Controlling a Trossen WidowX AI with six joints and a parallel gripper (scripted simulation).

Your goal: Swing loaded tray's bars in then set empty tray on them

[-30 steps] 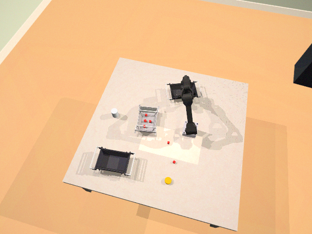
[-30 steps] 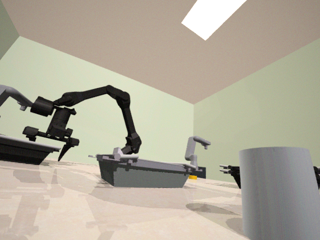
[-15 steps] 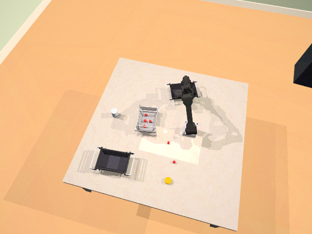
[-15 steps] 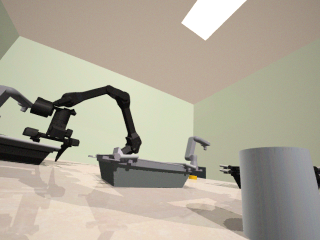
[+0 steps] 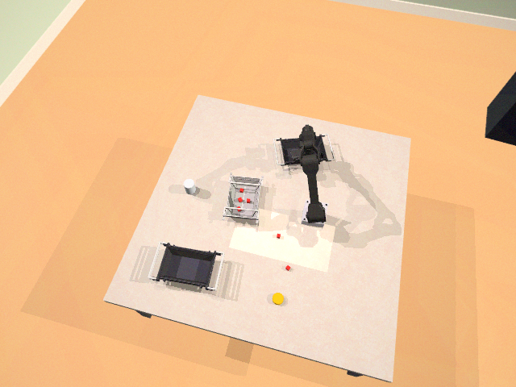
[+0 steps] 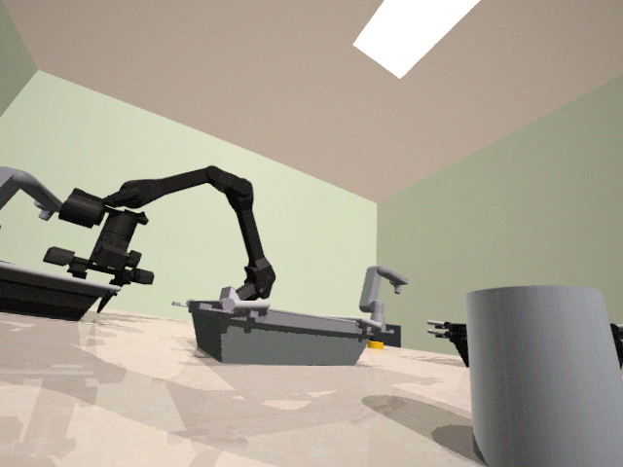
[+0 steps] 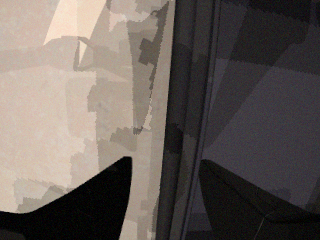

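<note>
The dark tray lies 60 mm to the right of my gripper tip, 30 mm ahead of it and 30 mm above it. The rest, counted from my gripper tip: yellow disc: 740 mm to the left, 90 mm behind.
</note>
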